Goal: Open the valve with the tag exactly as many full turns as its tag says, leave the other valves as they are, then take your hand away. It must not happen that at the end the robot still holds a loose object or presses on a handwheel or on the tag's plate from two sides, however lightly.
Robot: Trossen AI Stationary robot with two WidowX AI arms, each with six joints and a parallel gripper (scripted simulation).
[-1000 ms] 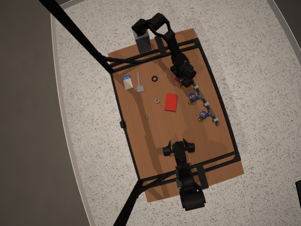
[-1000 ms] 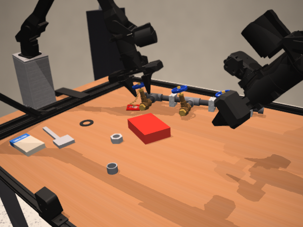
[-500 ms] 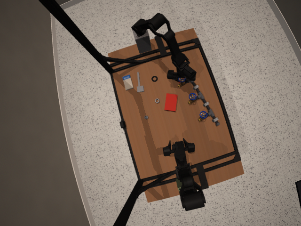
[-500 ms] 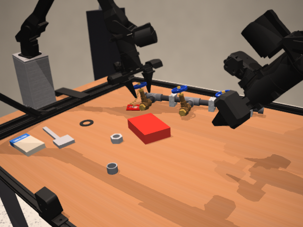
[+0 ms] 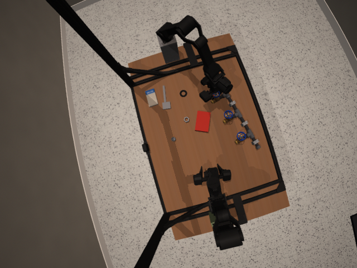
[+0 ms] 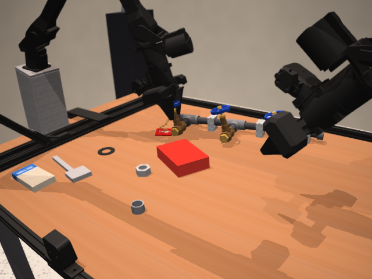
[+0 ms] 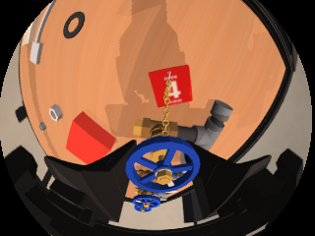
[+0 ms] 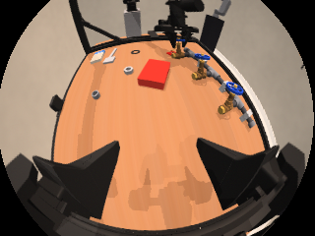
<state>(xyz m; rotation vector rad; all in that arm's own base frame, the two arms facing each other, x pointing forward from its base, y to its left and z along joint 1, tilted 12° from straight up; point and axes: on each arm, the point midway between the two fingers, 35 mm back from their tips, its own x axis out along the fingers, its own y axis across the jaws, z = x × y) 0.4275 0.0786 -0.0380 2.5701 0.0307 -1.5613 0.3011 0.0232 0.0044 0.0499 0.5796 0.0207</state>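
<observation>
The red tag lies 1 cm behind my left hand, 4 cm to the left of it and 9 cm below it. Round my left hand: box: 38 cm behind, 12 cm to the left, 8 cm below; then red block: 11 cm behind, 12 cm to the right, 7 cm below; then grey t-shaped piece: 30 cm behind, 8 cm to the left, 8 cm below.
</observation>
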